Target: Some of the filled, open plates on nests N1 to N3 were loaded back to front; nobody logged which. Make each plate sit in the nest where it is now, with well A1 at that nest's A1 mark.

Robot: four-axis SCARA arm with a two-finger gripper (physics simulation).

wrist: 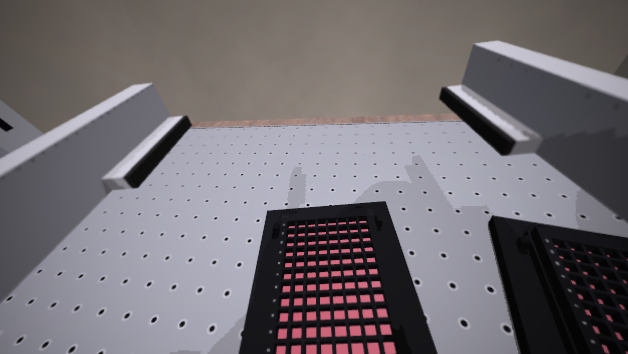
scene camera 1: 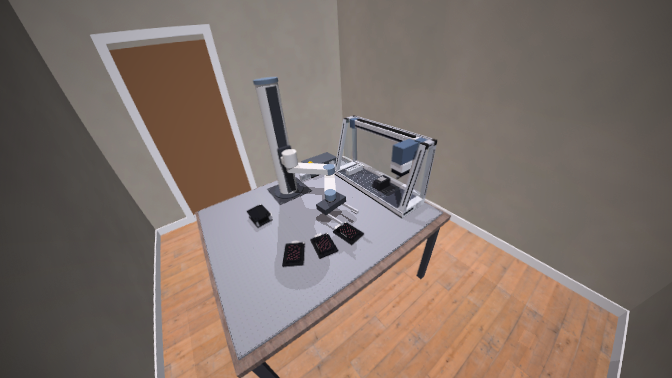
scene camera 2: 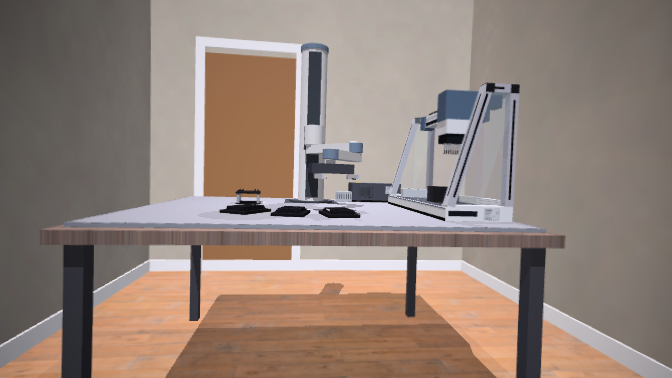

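Note:
Three black plates with pink-filled wells sit on dark nests in a row: the right plate (scene camera 1: 348, 233) (scene camera 2: 339, 213) (wrist: 332, 285), the middle plate (scene camera 1: 324, 245) (scene camera 2: 290, 211) (wrist: 590, 285) and the left plate (scene camera 1: 293, 253) (scene camera 2: 245, 208). My gripper (scene camera 1: 350, 219) (scene camera 2: 336, 177) (wrist: 308, 89) is open and empty, raised above the table on the arm's side of the right plate. In the wrist view its fingers stand wider apart than this plate. Small pale marks run along the plate's left side there; its near end is cut off. Well letters and the nests' A1 marks cannot be read.
A black stand (scene camera 1: 259, 215) (scene camera 2: 248, 192) with pale posts is left of the arm. The arm's column (scene camera 1: 272, 135) (scene camera 2: 315, 90) rises at the back. A framed liquid handler (scene camera 1: 387, 131) (scene camera 2: 509, 150) stands at the right. A dark box (scene camera 2: 367, 191) is behind.

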